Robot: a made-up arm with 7 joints. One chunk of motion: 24 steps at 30 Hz.
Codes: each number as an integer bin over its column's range. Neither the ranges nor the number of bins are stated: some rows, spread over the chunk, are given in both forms.
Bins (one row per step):
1: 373 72 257 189 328 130 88
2: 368 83 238 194 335 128 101
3: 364 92 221 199 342 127 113
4: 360 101 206 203 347 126 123
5: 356 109 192 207 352 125 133
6: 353 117 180 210 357 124 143
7: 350 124 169 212 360 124 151
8: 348 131 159 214 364 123 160
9: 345 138 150 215 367 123 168
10: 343 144 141 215 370 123 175
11: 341 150 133 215 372 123 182
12: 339 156 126 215 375 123 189
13: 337 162 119 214 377 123 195
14: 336 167 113 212 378 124 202
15: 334 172 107 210 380 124 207
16: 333 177 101 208 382 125 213
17: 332 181 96 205 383 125 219
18: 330 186 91 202 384 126 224
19: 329 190 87 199 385 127 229
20: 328 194 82 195 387 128 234
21: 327 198 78 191 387 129 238
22: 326 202 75 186 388 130 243
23: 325 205 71 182 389 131 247
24: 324 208 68 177 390 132 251
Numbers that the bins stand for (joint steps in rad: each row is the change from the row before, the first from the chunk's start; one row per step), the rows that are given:
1: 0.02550 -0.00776 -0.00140 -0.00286 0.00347 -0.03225 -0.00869
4: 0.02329 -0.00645 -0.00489 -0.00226 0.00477 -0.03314 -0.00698
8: 0.02125 -0.00510 -0.00811 -0.00179 0.00593 -0.03380 -0.00517
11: 0.02006 -0.00425 -0.00989 -0.00174 0.00648 -0.03380 -0.00410
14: 0.01921 -0.00348 -0.01126 -0.00187 0.00689 -0.03358 -0.00312
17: 0.01852 -0.00285 -0.01242 -0.00217 0.00723 -0.03336 -0.00229
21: 0.01767 -0.00209 -0.01366 -0.00278 0.00751 -0.03247 -0.00136
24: 0.01716 -0.00164 -0.01434 -0.00338 0.00771 -0.03181 -0.00072
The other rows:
2: 0.02465 -0.00726 -0.00270 -0.00265 0.00395 -0.03269 -0.00806
3: 0.02397 -0.00686 -0.00386 -0.00243 0.00442 -0.03292 -0.00747
5: 0.02261 -0.00609 -0.00585 -0.00209 0.00511 -0.03336 -0.00649
6: 0.02210 -0.00573 -0.00667 -0.00196 0.00545 -0.03358 -0.00600
7: 0.02159 -0.00542 -0.00742 -0.00187 0.00566 -0.03358 -0.00561
9: 0.02074 -0.00479 -0.00873 -0.00174 0.00614 -0.03380 -0.00478
10: 0.02040 -0.00452 -0.00934 -0.00174 0.00634 -0.03380 -0.00444
12: 0.01972 -0.00398 -0.01037 -0.00174 0.00668 -0.03380 -0.00375
13: 0.01938 -0.00371 -0.01085 -0.00179 0.00682 -0.03380 -0.00346
15: 0.01886 -0.00326 -0.01167 -0.00196 0.00703 -0.03358 -0.00287
16: 0.01869 -0.00303 -0.01208 -0.00205 0.00716 -0.03336 -0.00258
18: 0.01818 -0.00263 -0.01277 -0.00230 0.00730 -0.03314 -0.00204
19: 0.01801 -0.00245 -0.01304 -0.00243 0.00737 -0.03292 -0.00180
20: 0.01784 -0.00227 -0.01338 -0.00260 0.00751 -0.03269 -0.00155
22: 0.01750 -0.00191 -0.01386 -0.00299 0.00758 -0.03225 -0.00111
23: 0.01733 -0.00177 -0.01414 -0.00316 0.00764 -0.03203 -0.00092

